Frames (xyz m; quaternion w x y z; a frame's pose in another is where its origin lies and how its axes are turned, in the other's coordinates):
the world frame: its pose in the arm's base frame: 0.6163 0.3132 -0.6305 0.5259 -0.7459 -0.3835 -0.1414
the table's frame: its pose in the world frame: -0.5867 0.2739 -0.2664 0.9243 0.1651 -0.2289 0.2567
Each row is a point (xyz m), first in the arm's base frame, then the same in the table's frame.
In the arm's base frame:
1: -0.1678 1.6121 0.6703
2: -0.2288 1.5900 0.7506
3: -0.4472 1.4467 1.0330
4: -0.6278 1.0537 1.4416
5: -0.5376 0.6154 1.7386
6: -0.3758 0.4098 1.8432
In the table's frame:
1: 0.8466 -2.1408 1.2130
2: 0.7876 -2.2253 1.2191
3: 0.5304 -2.5107 1.1993
4: 0.1199 -2.8635 0.9523
5: -0.1331 -3.0502 0.5169
6: -0.1681 -3.0823 0.2392

